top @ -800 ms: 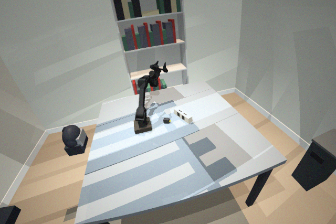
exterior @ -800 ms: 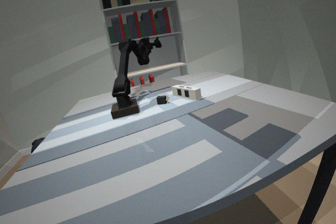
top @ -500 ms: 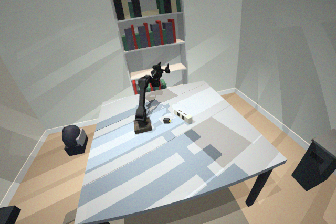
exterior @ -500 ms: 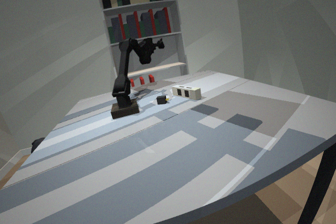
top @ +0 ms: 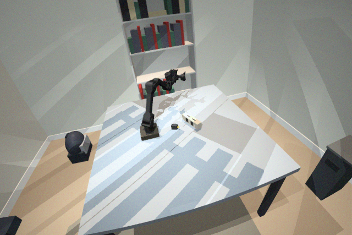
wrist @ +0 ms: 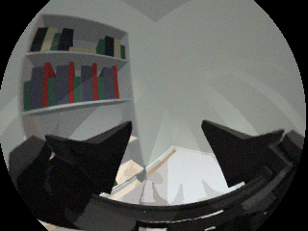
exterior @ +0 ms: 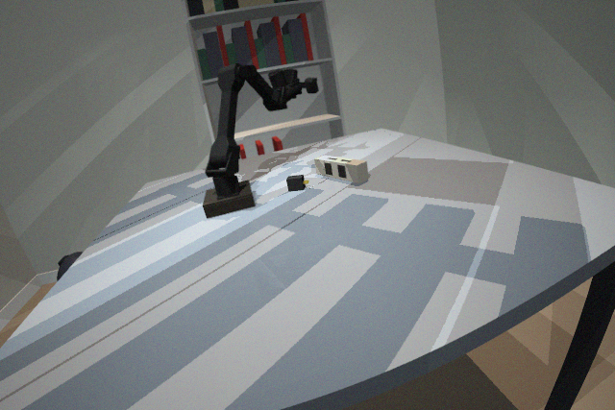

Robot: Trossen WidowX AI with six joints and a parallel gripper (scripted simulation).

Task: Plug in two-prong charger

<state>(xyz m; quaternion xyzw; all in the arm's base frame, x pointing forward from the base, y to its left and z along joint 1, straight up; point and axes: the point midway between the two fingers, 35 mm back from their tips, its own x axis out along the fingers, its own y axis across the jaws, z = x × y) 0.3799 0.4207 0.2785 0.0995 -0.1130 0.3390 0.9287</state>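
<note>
My gripper tip is now 440 mm to the left of the black two-prong charger, 310 mm above it and 180 mm past it.
</note>
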